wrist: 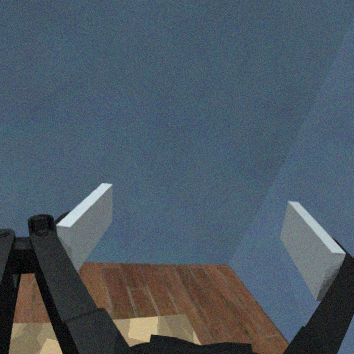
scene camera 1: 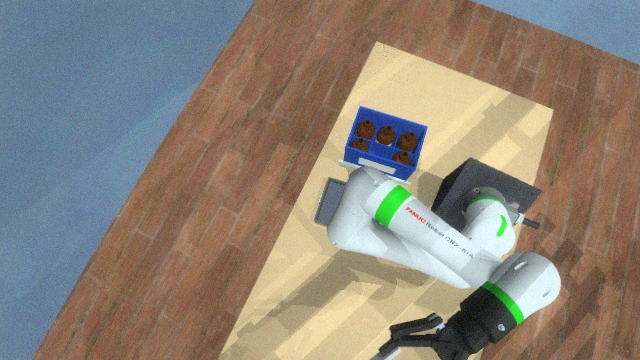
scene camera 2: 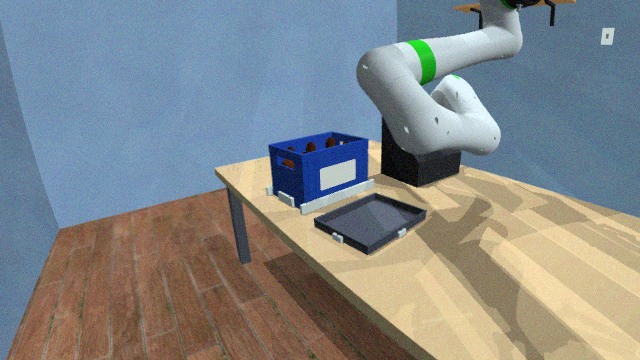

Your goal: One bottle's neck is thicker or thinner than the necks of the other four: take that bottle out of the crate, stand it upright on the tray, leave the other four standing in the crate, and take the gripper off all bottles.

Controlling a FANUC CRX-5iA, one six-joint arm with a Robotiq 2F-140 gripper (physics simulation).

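Frame: origin at the arm's base, x back, y right, z up, level; millimetres.
Seen in the pictures: gripper, fingertip midpoint: (wrist: 197, 211); arm's base, origin of the base link: (scene camera 1: 482, 204).
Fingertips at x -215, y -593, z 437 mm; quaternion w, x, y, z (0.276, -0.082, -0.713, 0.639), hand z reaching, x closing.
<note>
Offsets run from my fingertips to a thing's top centre. "spot": to the spot under its first point. Level surfaces: height alone.
A blue crate {dx -194, dy +699, dz -438 mm} (scene camera 1: 351, 157) (scene camera 2: 311, 186) holds five brown bottles. In scene camera 1, three stand in the far row: left bottle {dx -284, dy +733, dz -450 mm} (scene camera 1: 366, 130), middle bottle {dx -200, dy +743, dz -450 mm} (scene camera 1: 386, 135) and right bottle {dx -110, dy +754, dz -450 mm} (scene camera 1: 408, 141). Two stand in the near row: left bottle {dx -278, dy +648, dz -450 mm} (scene camera 1: 360, 146) and right bottle {dx -105, dy +666, dz -450 mm} (scene camera 1: 402, 159); the compartment between them is empty. I cannot tell which neck differs. The dark tray {spot: dx -302, dy +416, dz -608 mm} (scene camera 1: 330, 201) (scene camera 2: 370, 220) is empty in scene camera 2; the arm hides much of it in scene camera 1. My gripper (wrist: 197, 211) is open and empty, far from crate and tray, facing a wall.
The white arm (scene camera 1: 425, 225) (scene camera 2: 400, 95) reaches over the table {dz -613 mm} (scene camera 1: 425, 75) (scene camera 2: 500, 280) from its dark base (scene camera 1: 510, 182) (scene camera 2: 417, 170). Pale strips {spot: dx -203, dy +594, dz -595 mm} (scene camera 2: 337, 196) edge the crate. A wooden wall shelf (scene camera 2: 565, 1) is behind the arm.
</note>
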